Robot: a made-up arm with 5 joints.
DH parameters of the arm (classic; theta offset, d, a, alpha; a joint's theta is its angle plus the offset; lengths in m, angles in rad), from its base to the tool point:
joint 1: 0 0.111 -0.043 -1.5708
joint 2: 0 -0.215 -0.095 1.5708
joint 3: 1.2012 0 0.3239 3.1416
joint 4: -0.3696 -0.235 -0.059 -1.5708
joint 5: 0 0.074 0.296 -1.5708
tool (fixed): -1.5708 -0.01 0 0
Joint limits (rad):
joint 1: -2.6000..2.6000
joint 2: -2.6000..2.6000
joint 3: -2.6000..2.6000
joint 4: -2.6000..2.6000
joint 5: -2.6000..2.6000
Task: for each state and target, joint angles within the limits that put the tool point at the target. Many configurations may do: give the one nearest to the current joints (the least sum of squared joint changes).
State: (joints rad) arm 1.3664 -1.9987 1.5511 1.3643 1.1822
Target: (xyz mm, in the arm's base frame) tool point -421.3 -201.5 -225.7
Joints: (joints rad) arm 0.7227 -1.7597 1.2093 1.2691 0.9084
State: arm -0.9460 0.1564 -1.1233 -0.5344 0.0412
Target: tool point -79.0 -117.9 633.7
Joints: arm -1.1986 -0.6713 -1.2915 -0.6248 0.3678
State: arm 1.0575 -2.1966 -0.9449 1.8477 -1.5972
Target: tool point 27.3 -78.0 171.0
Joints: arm 1.0240 -2.3513 -1.0038 1.4258 -1.9563
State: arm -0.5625 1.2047 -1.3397 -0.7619 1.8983
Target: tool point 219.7 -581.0 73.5
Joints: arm -0.6597 1.2071 -1.0715 -0.6455 1.8557
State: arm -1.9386 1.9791 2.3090 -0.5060 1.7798
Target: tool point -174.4 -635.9 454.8
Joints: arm -1.2999 1.7727 2.3945 -0.6789 1.4515
